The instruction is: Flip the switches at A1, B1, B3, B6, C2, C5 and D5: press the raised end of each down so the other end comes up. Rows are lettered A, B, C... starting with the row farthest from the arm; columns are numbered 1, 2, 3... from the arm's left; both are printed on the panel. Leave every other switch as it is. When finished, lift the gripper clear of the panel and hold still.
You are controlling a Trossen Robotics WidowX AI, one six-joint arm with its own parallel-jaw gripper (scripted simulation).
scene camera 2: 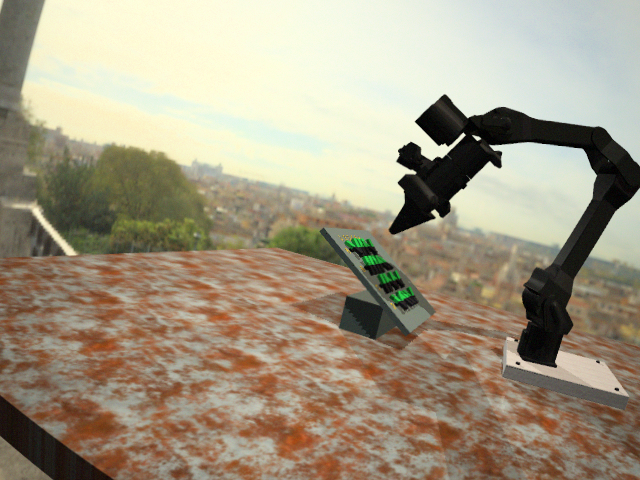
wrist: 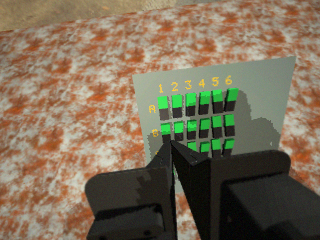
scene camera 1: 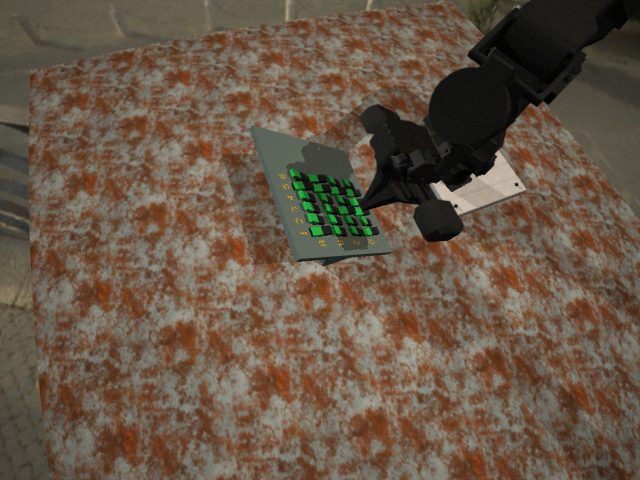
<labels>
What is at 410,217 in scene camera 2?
My gripper.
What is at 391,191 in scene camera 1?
My gripper.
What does my gripper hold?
Nothing.
</labels>
